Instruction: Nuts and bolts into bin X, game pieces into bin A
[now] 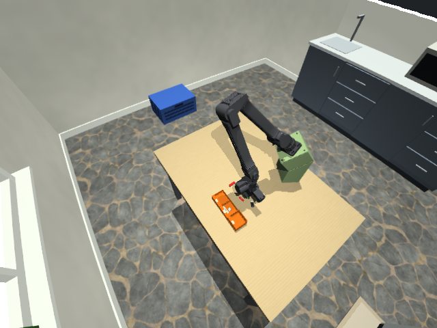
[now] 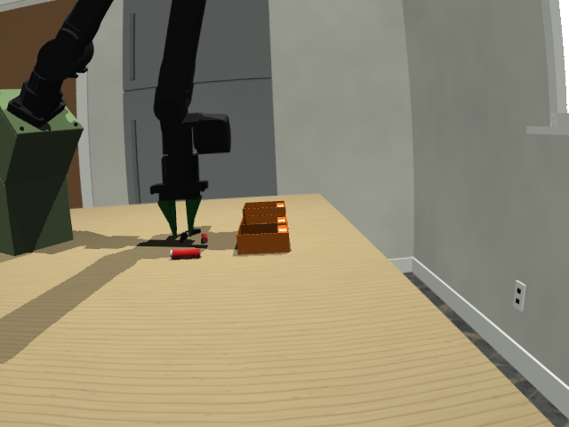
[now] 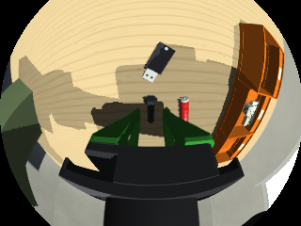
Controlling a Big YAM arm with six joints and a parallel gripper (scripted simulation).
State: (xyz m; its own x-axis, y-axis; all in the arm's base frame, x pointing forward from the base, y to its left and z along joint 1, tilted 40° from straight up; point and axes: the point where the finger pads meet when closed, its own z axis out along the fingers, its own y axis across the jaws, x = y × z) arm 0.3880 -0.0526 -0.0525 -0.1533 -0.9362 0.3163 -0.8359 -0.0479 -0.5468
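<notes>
The dark bolt is 1 cm to the left of my hand and 1 cm below it. From my hand the other things lie so: black USB stick 5 cm to the left, 1 cm below, 1 cm ahead; then orange three-compartment bin tray 15 cm ahead, 2 cm to the right, 1 cm above; then white die 15 cm ahead, 1 cm to the right.
</notes>
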